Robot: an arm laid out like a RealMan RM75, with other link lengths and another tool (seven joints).
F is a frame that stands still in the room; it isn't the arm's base.
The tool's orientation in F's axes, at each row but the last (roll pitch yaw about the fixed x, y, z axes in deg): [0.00 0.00 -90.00]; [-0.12 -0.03 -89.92]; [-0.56 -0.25 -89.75]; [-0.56 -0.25 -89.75]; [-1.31 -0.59 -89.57]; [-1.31 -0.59 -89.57]
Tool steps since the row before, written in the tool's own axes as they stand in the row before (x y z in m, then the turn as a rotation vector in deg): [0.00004 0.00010 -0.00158 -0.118 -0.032 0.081]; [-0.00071 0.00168 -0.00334 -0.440 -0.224 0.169]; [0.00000 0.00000 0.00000 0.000 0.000 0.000]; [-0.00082 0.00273 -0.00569 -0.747 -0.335 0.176]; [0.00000 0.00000 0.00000 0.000 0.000 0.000]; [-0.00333 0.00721 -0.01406 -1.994 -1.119 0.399]
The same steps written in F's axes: [0.00010 -0.00004 -0.00158 -0.032 0.118 0.081]; [0.00167 0.00071 -0.00334 -0.224 0.440 0.169]; [0.00000 0.00000 0.00000 0.000 0.000 0.000]; [0.00267 0.00081 -0.00572 -0.337 0.746 0.176]; [0.00000 0.00000 0.00000 0.000 0.000 0.000]; [0.00686 0.00323 -0.01425 -1.125 1.990 0.404]
